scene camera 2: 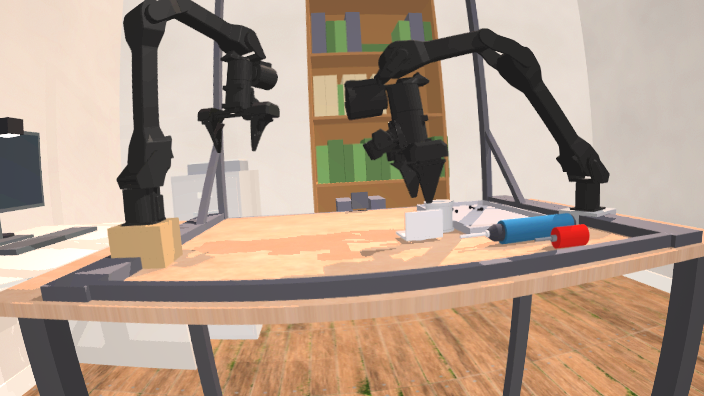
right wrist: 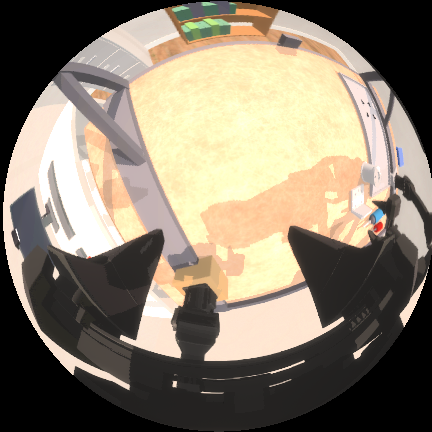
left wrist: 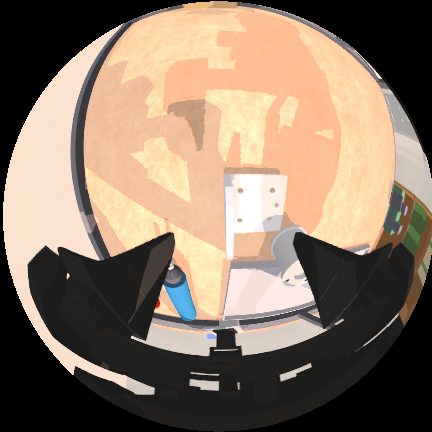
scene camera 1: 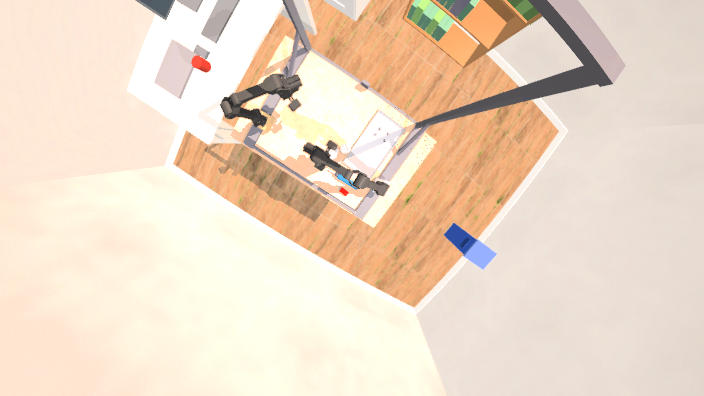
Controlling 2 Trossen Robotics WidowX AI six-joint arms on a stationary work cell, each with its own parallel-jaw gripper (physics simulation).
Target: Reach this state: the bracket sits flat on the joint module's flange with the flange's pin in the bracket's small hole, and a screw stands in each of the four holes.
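Frame: origin at the left arm's base, x ahead, y left, z up, level; metres.
Where they show: left gripper, fingertip midpoint: [scene camera 2: 421, 200] [right wrist: 370, 216] [left wrist: 237, 238]; right gripper, fingertip midpoint: [scene camera 2: 235, 152] [right wrist: 227, 234] [scene camera 1: 289, 97]; left arm's base, link origin: [scene camera 2: 587, 209] [right wrist: 395, 180] [left wrist: 225, 331] [scene camera 1: 381, 186]; right arm's base, link origin: [scene camera 2: 144, 222] [right wrist: 199, 292] [scene camera 1: 261, 120].
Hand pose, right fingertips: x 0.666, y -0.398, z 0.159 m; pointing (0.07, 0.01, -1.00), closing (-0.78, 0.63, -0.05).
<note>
Things, the pixels of their centre, and the offset from my right fingertips.
- white L-shaped bracket, body centre: [left wrist: 259, 211] [scene camera 2: 418, 224] [right wrist: 361, 200] dx -0.288, dy +0.250, dz -0.158 m
- pale joint module, body centre: [left wrist: 296, 256] [scene camera 2: 439, 214] [right wrist: 371, 174] dx -0.370, dy +0.210, dz -0.155 m
- tray, body centre: [scene camera 2: 478, 213] [left wrist: 310, 288] [right wrist: 375, 133] [scene camera 1: 374, 146] dx -0.549, dy +0.145, dz -0.178 m
- blue driver, body centre: [scene camera 2: 521, 230] [left wrist: 178, 290] [right wrist: 376, 214] [scene camera 1: 343, 178] dx -0.403, dy +0.406, dz -0.167 m
- red-handled tool, body centre: [scene camera 2: 560, 237] [scene camera 1: 341, 189] dx -0.408, dy +0.486, dz -0.169 m
- tan block, body centre: [scene camera 2: 146, 242] [right wrist: 201, 281] [scene camera 1: 263, 120] dx +0.196, dy +0.150, dz -0.152 m
The white L-shaped bracket [scene camera 2: 424, 225] [left wrist: 257, 205] [right wrist: 357, 197] rests on the table, its holed plate flat and its other plate upright. The pale joint module [scene camera 2: 445, 217] [left wrist: 287, 249] [right wrist: 368, 172] stands close beside it, apart from the flange. Several dark screws [scene camera 2: 475, 207] [right wrist: 369, 110] [scene camera 1: 384, 135] stand on the tray [scene camera 1: 367, 159] [left wrist: 245, 295]. My left gripper [scene camera 2: 421, 198] [left wrist: 237, 238] is open and empty, low above the bracket and module; its finger partly covers the module in the left wrist view. My right gripper [scene camera 2: 236, 150] [right wrist: 227, 234] is open and empty, high above the table at the picture's left.
The blue driver [scene camera 2: 537, 228] [left wrist: 181, 297] [scene camera 1: 345, 179] lies right of the bracket in scene camera 2, with the red-handled tool [scene camera 2: 571, 236] [scene camera 1: 343, 191] beside it. A dark frame [scene camera 2: 320, 286] edges the table. A tan block [scene camera 2: 145, 245] supports the right arm.
</note>
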